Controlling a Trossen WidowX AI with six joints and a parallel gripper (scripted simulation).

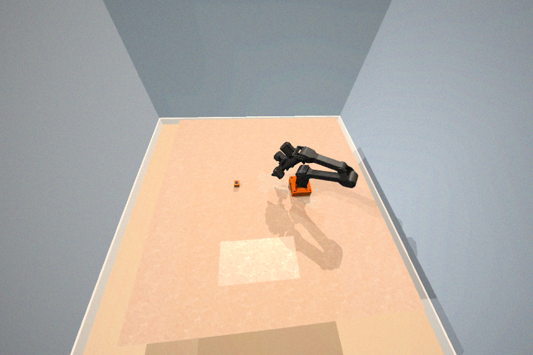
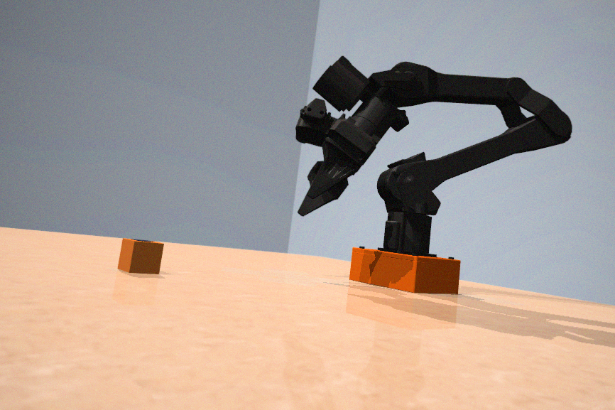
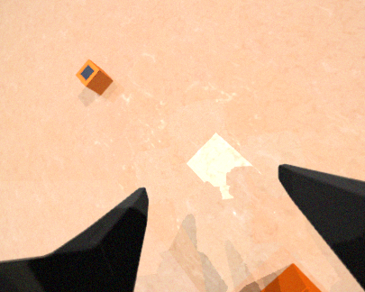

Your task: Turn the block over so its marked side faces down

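My gripper tip is now 22 cm short of the block, 7 cm to the right of it and 7 cm above it.
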